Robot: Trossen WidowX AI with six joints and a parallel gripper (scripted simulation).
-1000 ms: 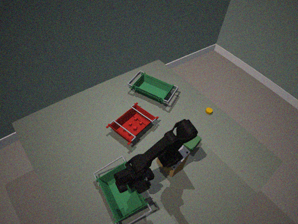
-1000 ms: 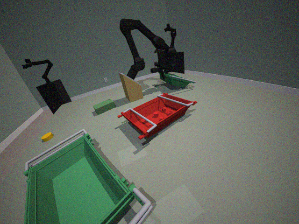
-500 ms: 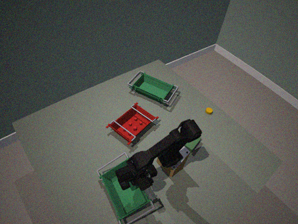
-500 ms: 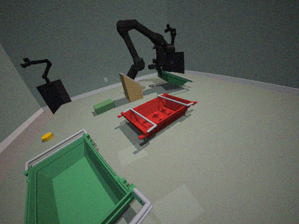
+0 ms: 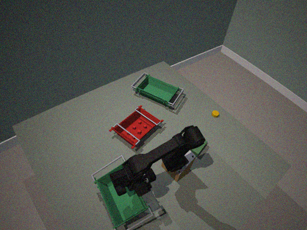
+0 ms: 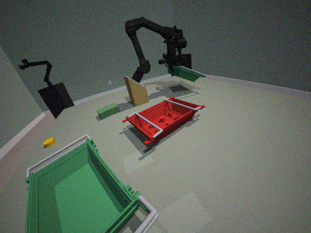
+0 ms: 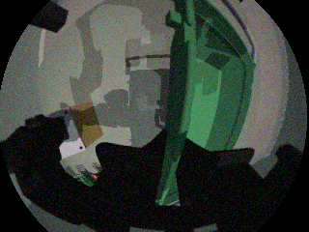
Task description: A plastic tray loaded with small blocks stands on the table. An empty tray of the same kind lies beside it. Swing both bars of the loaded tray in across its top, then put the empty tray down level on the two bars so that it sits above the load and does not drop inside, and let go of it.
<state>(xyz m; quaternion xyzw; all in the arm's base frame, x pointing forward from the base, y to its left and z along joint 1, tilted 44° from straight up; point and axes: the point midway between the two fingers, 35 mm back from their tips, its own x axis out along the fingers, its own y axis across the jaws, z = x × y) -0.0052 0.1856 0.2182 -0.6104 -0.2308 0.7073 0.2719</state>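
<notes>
Now: the green tray 80 mm to the left of my gripper tip and 10 mm ahead of it. Also, from my gripper tip: yellow disc 810 mm to the right, 220 mm ahead, 120 mm below; flat green block 500 mm to the right, 110 mm below, 80 mm ahead.
</notes>
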